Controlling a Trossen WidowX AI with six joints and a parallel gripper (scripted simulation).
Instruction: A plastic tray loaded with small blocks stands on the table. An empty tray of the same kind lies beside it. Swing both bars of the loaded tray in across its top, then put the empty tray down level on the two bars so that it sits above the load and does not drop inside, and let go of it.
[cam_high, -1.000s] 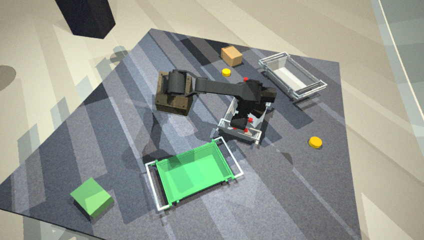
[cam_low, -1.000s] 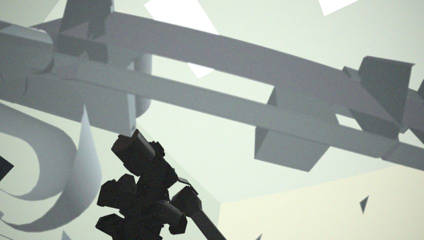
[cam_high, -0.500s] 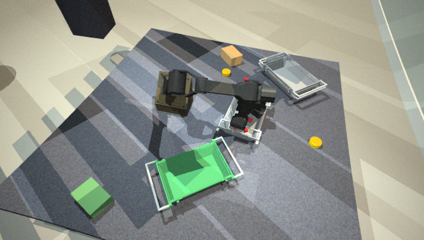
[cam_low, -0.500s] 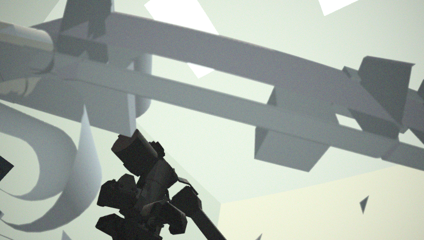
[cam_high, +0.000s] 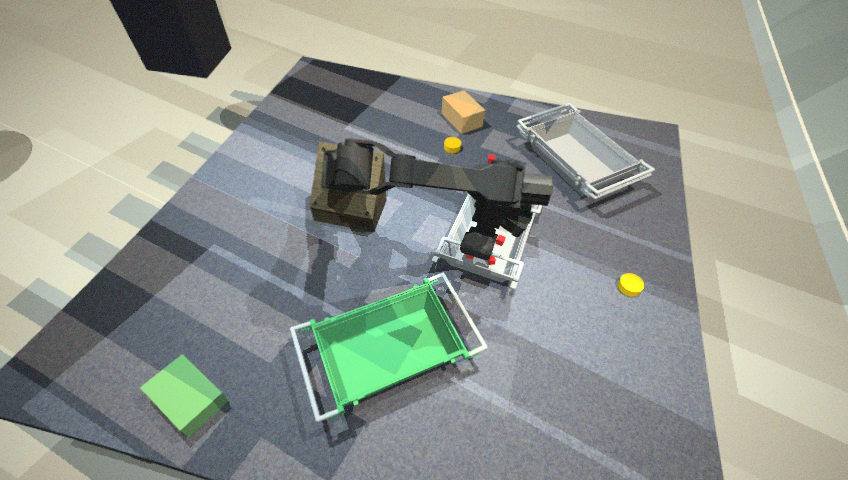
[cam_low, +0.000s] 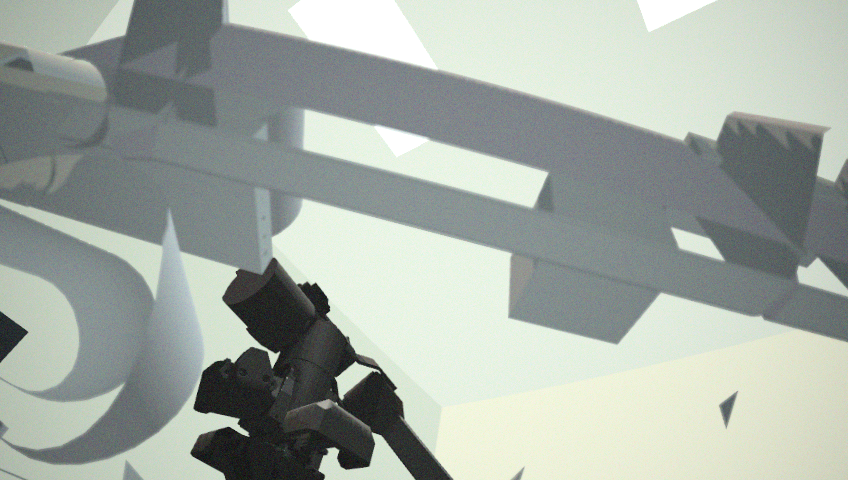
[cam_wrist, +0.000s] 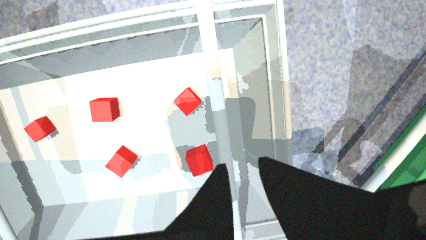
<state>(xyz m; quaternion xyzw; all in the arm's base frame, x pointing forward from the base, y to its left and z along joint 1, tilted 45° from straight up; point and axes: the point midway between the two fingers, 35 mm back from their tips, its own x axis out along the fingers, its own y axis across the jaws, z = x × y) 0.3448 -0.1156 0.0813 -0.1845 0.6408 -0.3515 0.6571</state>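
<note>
The green tray lies 240 mm to the right of my gripper tip, 170 mm behind it and 40 mm below it. Round my gripper tip: orange box (580 mm to the left, 90 mm behind, 60 mm below); red block (390 mm to the left, 80 mm below, 10 mm ahead); green block (510 mm behind, 390 mm to the right, 70 mm below).
</note>
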